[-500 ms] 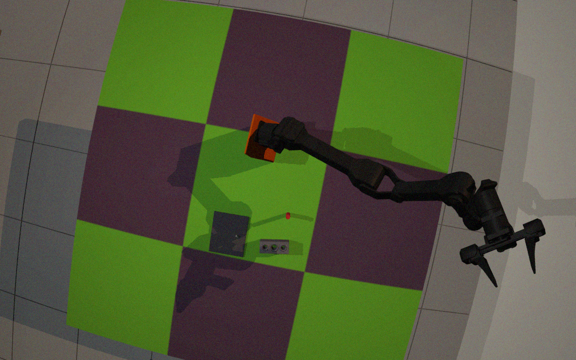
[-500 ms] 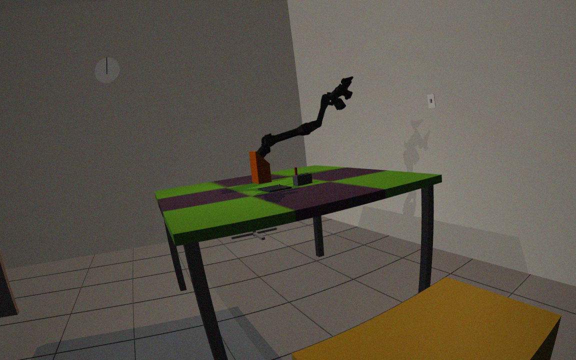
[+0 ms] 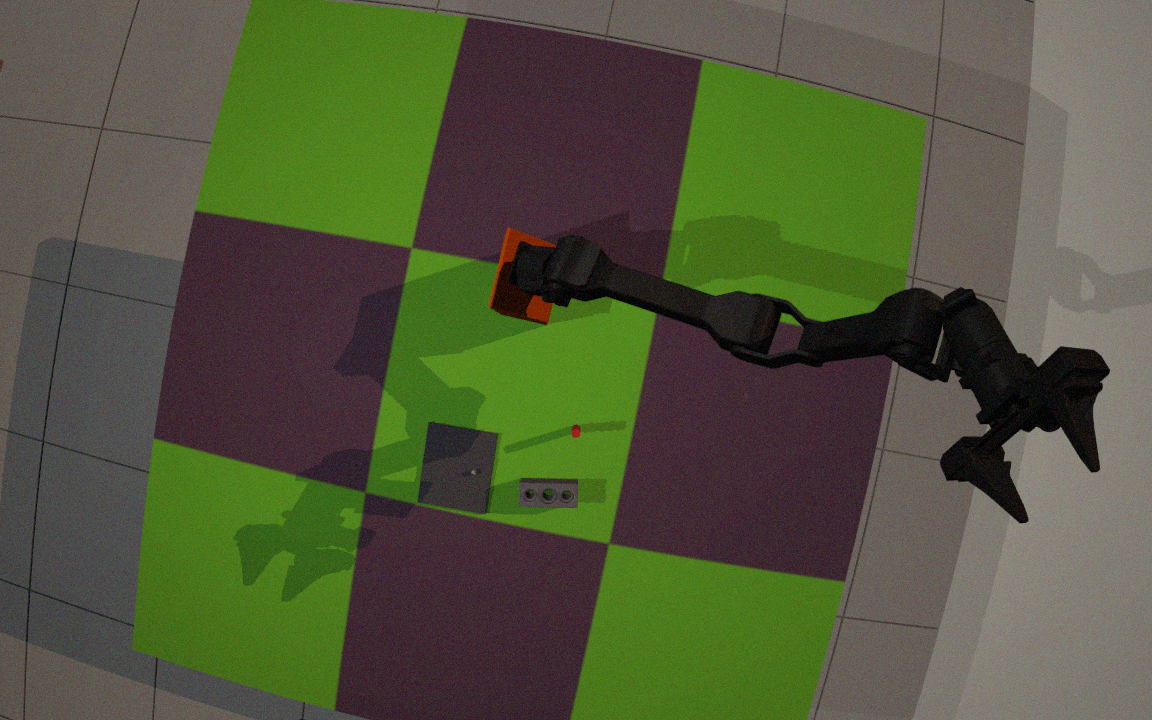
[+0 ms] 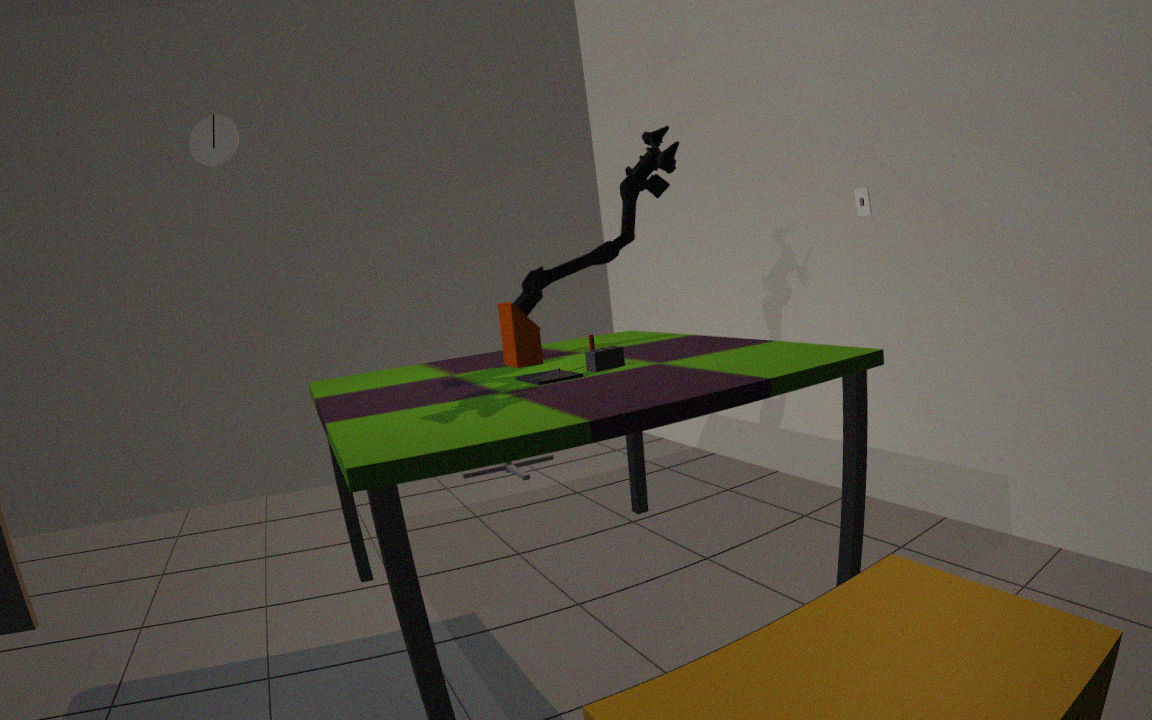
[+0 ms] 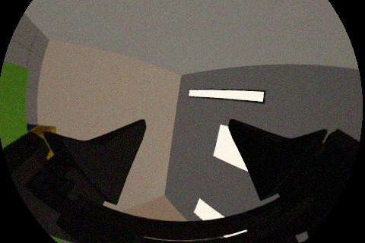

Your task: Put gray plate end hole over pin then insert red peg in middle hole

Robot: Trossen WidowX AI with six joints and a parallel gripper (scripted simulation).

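The plate is 230 mm ahead of my gripper tip, 420 mm to the right of it and 650 mm below it. Round my gripper tip: dark square base: 240 mm ahead, 570 mm to the right, 680 mm below; red peg: 120 mm ahead, 410 mm to the right, 650 mm below.
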